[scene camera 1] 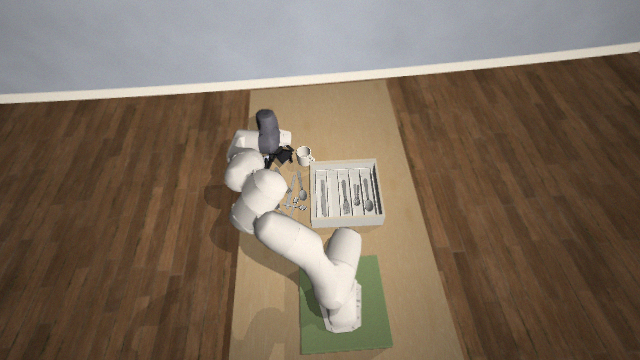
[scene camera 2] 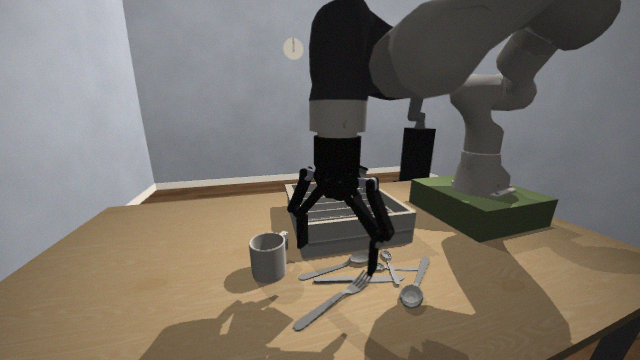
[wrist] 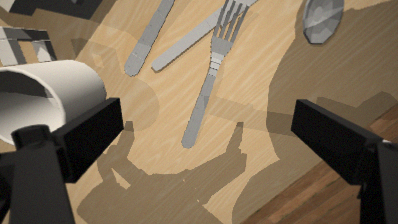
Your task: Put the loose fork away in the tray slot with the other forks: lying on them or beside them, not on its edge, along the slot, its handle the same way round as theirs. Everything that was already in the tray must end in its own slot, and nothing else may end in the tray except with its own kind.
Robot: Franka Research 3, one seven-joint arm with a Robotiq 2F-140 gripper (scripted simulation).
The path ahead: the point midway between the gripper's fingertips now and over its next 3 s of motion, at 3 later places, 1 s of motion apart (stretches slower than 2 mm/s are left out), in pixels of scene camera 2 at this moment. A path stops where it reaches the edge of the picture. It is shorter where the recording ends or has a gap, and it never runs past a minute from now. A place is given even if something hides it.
My gripper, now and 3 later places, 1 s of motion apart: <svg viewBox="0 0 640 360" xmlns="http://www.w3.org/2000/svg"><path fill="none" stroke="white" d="M334 257L333 269L335 280L334 290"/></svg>
